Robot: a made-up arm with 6 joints.
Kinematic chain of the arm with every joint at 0, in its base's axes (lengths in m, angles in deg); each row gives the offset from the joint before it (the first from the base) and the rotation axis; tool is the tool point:
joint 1: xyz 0 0 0.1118 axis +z
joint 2: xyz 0 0.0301 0 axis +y
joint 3: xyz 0 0 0.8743 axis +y
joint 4: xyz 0 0 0.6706 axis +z
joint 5: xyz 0 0 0 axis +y
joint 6: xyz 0 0 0.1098 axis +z
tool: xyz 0 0 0
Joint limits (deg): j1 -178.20..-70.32 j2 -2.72..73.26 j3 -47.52..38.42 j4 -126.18..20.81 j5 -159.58..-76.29 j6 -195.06..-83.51
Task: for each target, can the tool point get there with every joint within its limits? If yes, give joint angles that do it. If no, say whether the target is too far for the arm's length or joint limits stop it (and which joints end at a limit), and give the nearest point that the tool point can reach.
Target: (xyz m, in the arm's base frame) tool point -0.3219 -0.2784 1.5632
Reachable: yes | joints -153.22 19.95 -3.02 -44.86 -108.58 -108.72
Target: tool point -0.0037 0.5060 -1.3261
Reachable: no: joint limits stop it (at a limit: joint 1, joint 2, joint 3, joint 4) | nearest point -1.3628 -0.1289 0.1094 | short by 2.076 m
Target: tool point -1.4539 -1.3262 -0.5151
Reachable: no: too far | nearest point -1.0831 -0.9879 0.0478 | short by 0.754 m
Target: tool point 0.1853 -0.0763 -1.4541
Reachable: no: joint limits stop it (at a limit: joint 1, joint 2, joint 3, joint 4) | nearest point 0.5710 -1.2740 0.0813 | short by 1.985 m
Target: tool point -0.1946 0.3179 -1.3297
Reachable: no: joint limits stop it (at a limit: joint 1, joint 2, joint 3, joint 4) | nearest point -1.3731 -0.1415 0.0954 | short by 1.905 m
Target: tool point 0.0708 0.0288 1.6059
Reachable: yes | joints -78.61 10.21 -16.60 -24.75 -101.59 -123.49
